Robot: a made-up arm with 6 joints.
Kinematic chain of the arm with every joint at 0, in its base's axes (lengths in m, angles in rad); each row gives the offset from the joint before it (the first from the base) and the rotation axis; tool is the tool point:
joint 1: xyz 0 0 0.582 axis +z
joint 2: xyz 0 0 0 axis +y
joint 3: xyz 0 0 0.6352 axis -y
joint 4: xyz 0 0 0 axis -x
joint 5: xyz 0.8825 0 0 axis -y
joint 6: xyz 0 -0.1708 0 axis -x
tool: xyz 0 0 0
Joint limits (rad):
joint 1: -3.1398..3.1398
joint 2: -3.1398..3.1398
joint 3: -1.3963..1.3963
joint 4: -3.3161..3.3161
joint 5: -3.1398..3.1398
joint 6: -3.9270..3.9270
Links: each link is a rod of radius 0.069 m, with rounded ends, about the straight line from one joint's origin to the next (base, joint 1, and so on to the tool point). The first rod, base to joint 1, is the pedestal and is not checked.
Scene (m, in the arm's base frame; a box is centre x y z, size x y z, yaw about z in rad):
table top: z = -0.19
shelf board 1: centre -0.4 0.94 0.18 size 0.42 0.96 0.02 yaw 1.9
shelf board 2: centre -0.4 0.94 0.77 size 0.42 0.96 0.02 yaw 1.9
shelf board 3: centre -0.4 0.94 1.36 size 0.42 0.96 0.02 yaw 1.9
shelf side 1: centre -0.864 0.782 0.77 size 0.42 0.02 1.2 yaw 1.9
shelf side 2: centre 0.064 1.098 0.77 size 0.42 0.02 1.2 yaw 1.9
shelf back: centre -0.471 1.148 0.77 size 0.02 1 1.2 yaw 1.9
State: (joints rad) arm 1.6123 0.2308 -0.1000 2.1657 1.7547 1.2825
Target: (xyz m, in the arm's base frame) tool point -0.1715 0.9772 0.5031
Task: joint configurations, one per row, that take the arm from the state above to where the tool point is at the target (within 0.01 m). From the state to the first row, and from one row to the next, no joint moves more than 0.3 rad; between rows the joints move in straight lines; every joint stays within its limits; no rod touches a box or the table.
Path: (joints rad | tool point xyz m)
1: 1.5523 0.0185 -0.2988 2.1694 1.7547 1.2825 | -0.0797 0.8958 1.0758
2: 1.4923 -0.1939 -0.4976 2.1731 1.7547 1.2825 | -0.0367 0.7671 1.0757
3: 1.4323 -0.4062 -0.6964 2.1769 1.7547 1.2825 | -0.0087 0.6421 1.0475
4: 1.4488 -0.1658 -0.8494 2.1959 1.7547 1.2825 | -0.0181 0.6741 0.7585
5: 1.4654 0.0745 -1.0025 2.2149 1.7547 1.2825 | -0.0404 0.5934 0.5031
6: 1.5249 0.2378 -0.7856 2.2080 1.7547 1.2825 | -0.0682 0.7301 0.5172
7: 1.5844 0.4011 -0.5687 2.2011 1.7547 1.2825 | -0.1124 0.8594 0.5169
8: 1.6439 0.5644 -0.3518 2.1942 1.7547 1.2825 | -0.1715 0.9772 0.5030

